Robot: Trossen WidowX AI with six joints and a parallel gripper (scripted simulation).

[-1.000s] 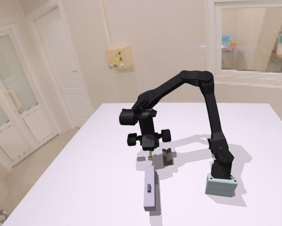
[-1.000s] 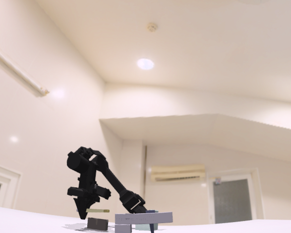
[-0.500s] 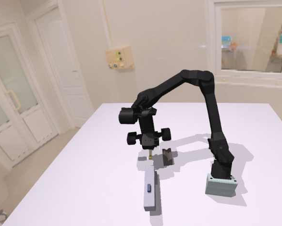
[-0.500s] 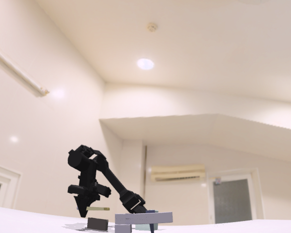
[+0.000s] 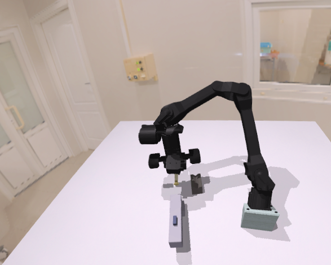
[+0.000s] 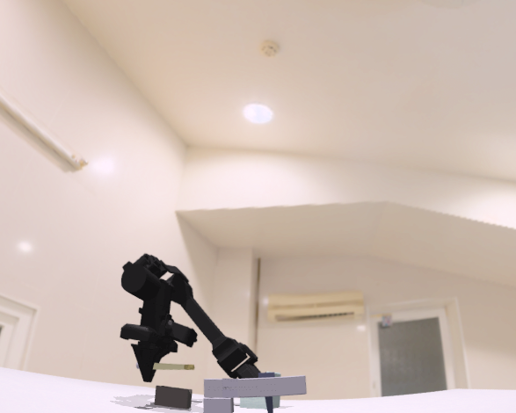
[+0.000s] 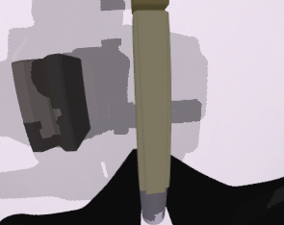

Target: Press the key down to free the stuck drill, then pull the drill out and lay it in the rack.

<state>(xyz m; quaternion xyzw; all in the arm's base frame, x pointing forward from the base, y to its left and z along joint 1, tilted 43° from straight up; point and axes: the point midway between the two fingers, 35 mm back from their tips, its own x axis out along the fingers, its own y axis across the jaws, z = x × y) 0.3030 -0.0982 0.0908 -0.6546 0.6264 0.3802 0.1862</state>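
My gripper tip is 4 cm to the right of the drill, 4 cm below it and 1 cm past it. Also, from my gripper tip: housing 20 cm to the left, 5 cm behind; then rack 8 cm behind, 3 cm below, 2 cm to the left; then blue key 22 cm to the left, 5 cm behind, 1 cm above.
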